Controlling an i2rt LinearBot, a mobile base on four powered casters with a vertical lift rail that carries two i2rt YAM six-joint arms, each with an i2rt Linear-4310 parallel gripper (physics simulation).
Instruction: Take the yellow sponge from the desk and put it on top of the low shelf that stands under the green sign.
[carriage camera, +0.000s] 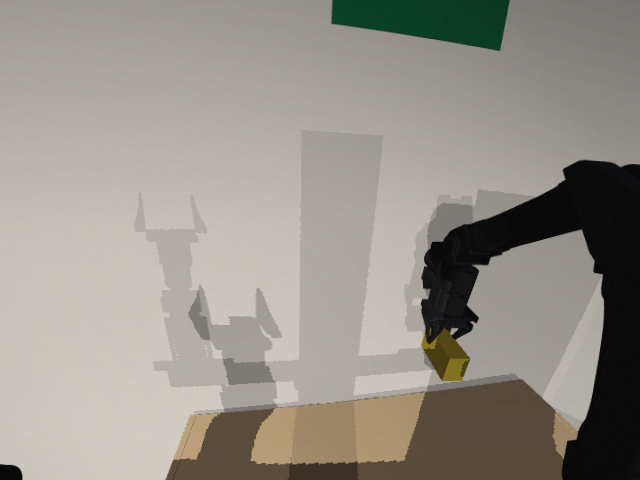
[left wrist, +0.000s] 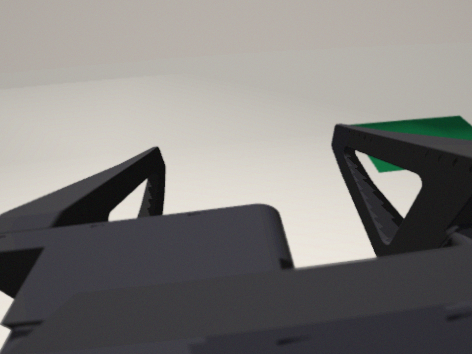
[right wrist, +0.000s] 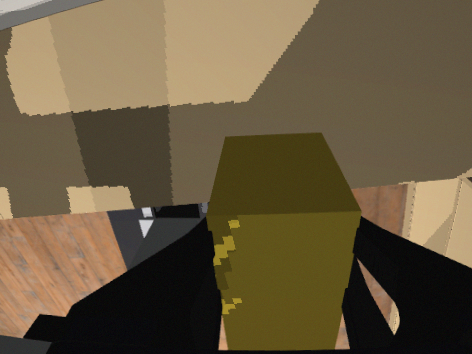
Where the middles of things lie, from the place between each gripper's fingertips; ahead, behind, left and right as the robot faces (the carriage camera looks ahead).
Labels:
Now: the yellow sponge (carriage camera: 450, 361) 30 mm behind my right hand.
Now: the yellow sponge 260 mm ahead of my left hand, 630 mm to the right of it and 400 mm below it.

